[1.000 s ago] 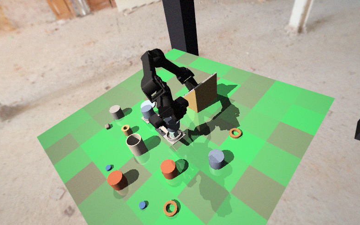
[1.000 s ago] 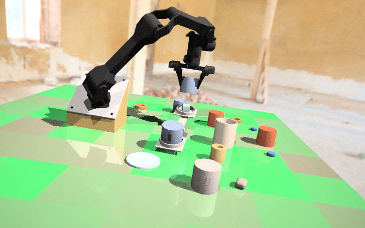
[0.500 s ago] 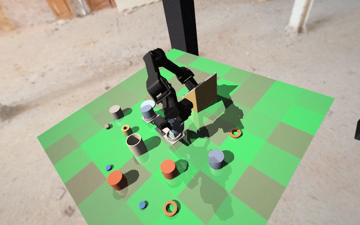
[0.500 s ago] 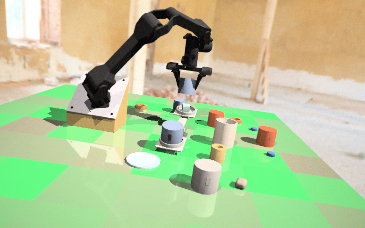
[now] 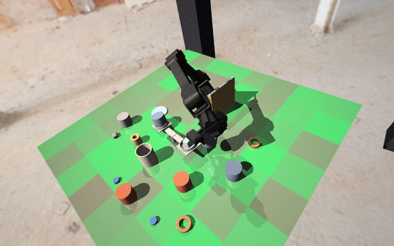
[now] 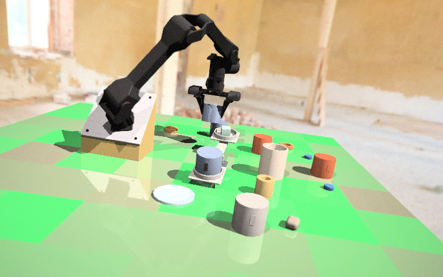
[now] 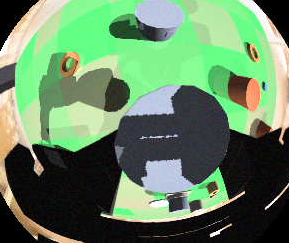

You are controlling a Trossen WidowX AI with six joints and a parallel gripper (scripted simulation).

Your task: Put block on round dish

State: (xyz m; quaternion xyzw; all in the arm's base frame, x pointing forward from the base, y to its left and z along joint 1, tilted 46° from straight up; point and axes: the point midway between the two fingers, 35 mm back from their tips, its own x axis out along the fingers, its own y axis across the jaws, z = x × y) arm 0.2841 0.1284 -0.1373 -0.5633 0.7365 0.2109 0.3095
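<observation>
My gripper tip is now 50 mm short of the pale green block, 90 mm to the left of it and 30 mm above it. Also, from my gripper tip: round pale dish (90 mm behind, 450 mm to the right, 110 mm below).
</observation>
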